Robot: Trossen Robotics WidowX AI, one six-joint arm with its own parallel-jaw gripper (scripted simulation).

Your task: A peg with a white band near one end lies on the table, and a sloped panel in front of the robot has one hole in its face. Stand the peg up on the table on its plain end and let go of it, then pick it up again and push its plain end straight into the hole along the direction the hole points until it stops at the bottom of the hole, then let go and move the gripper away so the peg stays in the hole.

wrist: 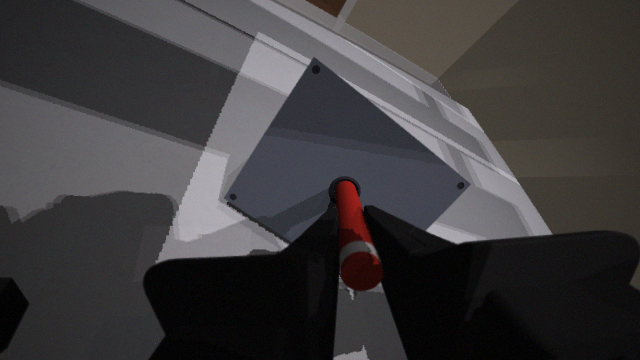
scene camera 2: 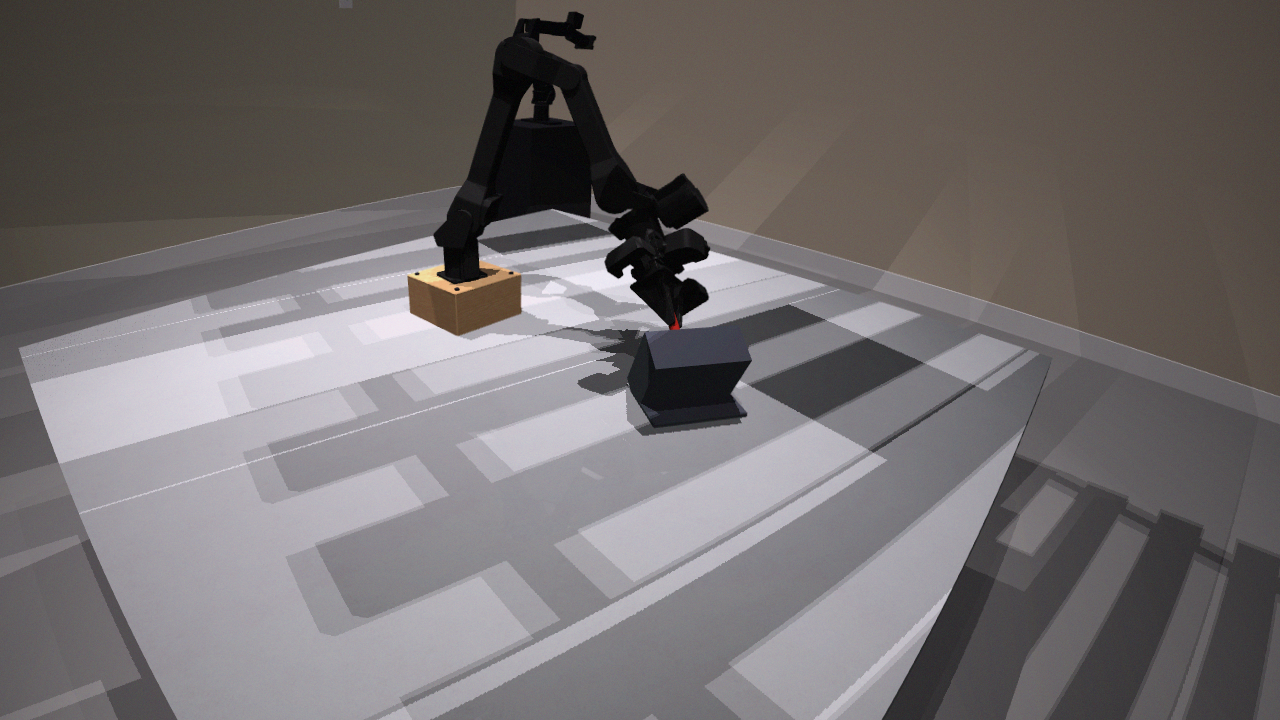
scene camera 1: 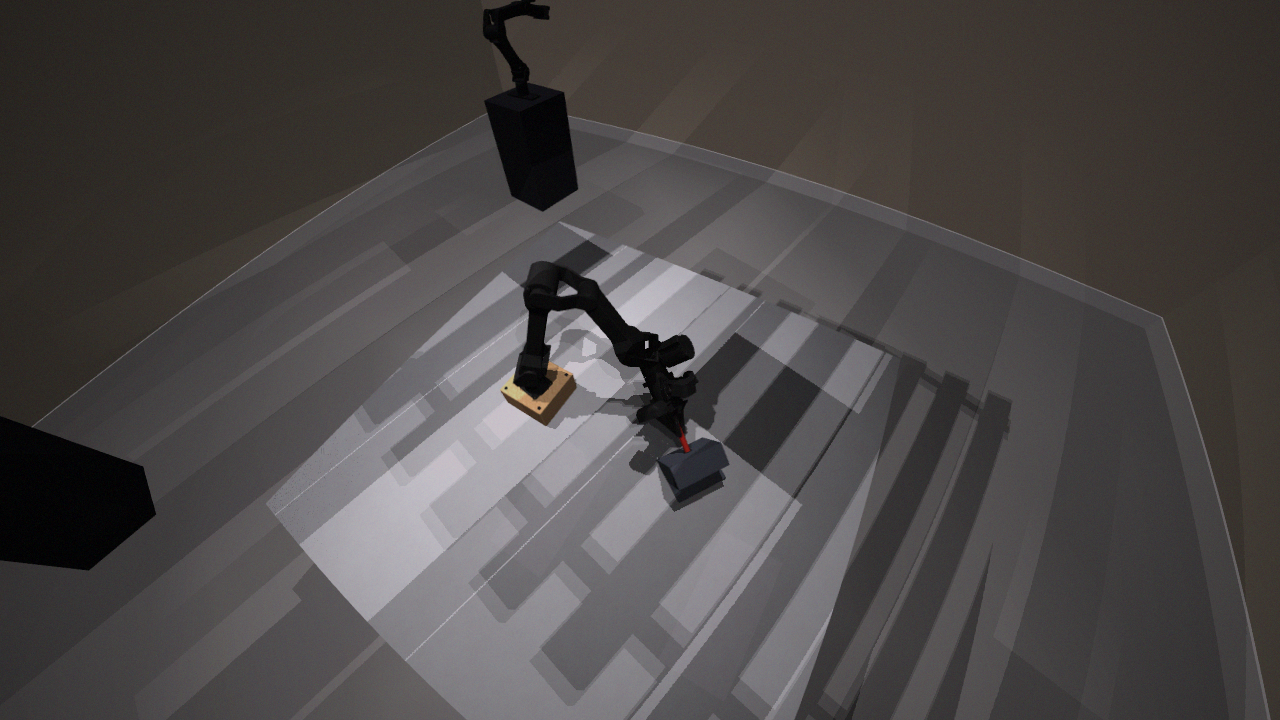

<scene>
In view: my gripper (scene camera 2: 675, 326) and a dark grey sloped panel (scene camera 2: 684, 363).
My gripper is seen too in the wrist view (wrist: 350, 215) and in scene camera 1 (scene camera 1: 681, 435). The dark grey sloped panel shows as well in the wrist view (wrist: 326, 129) and in scene camera 1 (scene camera 1: 706, 457).
</scene>
